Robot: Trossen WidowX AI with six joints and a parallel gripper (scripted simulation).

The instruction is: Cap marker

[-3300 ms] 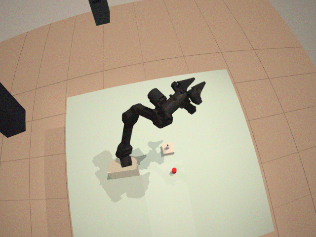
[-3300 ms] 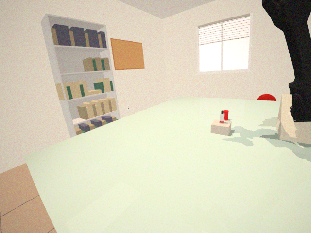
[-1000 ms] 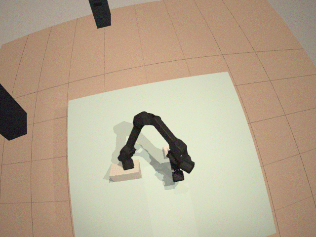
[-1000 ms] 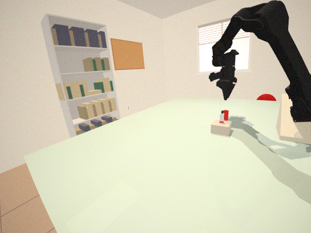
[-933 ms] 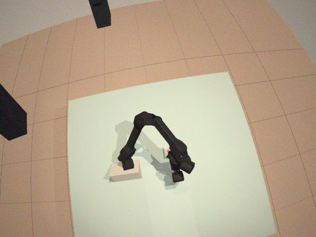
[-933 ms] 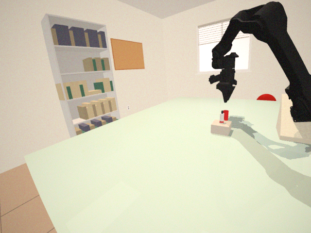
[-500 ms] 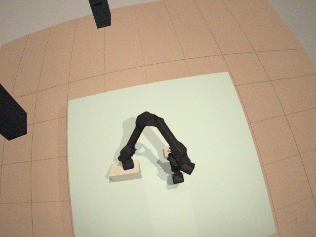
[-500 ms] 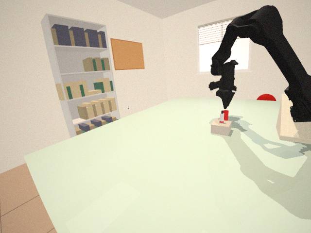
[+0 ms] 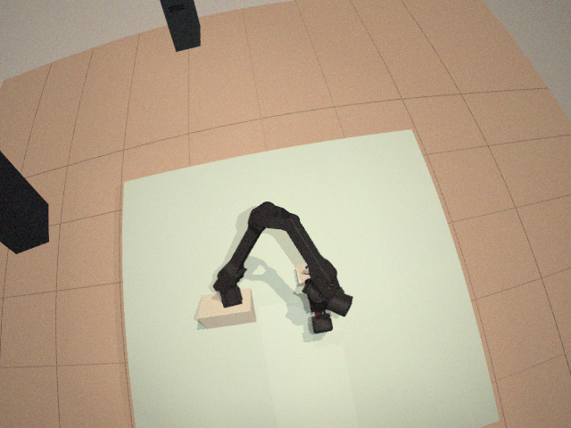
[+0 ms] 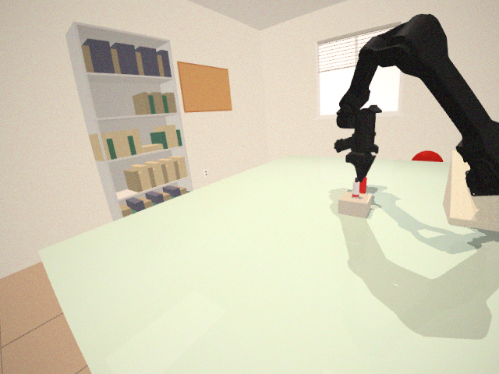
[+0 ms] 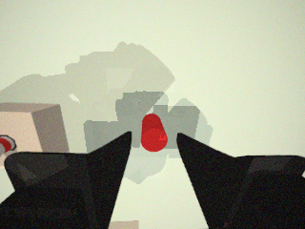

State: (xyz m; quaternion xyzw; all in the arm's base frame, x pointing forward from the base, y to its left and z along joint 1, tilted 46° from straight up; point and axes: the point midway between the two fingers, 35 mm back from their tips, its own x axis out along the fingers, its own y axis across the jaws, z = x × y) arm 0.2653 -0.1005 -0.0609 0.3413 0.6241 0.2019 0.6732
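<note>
My gripper tip is now 20 mm above the red cap. From my gripper tip the other things lie so: beige holder block 10 mm ahead, 150 mm to the left, 20 mm below.
</note>
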